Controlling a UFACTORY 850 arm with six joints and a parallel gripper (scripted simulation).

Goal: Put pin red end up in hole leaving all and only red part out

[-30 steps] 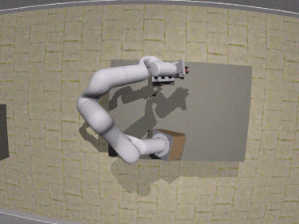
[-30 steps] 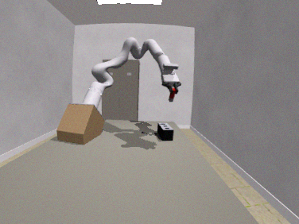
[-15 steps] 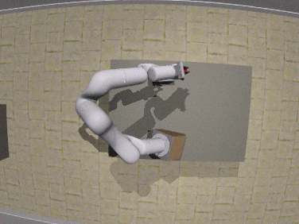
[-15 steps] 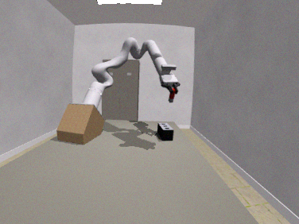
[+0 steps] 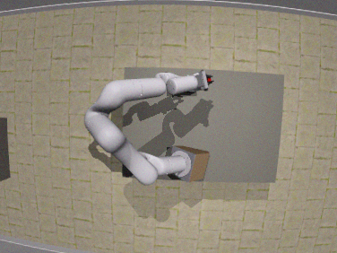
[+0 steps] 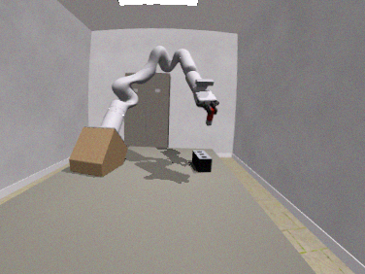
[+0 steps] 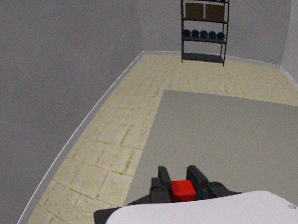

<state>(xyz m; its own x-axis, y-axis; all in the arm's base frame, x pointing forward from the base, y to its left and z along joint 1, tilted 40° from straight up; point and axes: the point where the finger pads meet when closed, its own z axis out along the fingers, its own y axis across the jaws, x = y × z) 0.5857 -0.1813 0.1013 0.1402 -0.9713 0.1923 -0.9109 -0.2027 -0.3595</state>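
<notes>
My gripper is now 29 cm above the block, 14 cm to the right of it and 4 cm past it. Round my hand: pin: 2 cm below, 1 cm to the left.
</notes>
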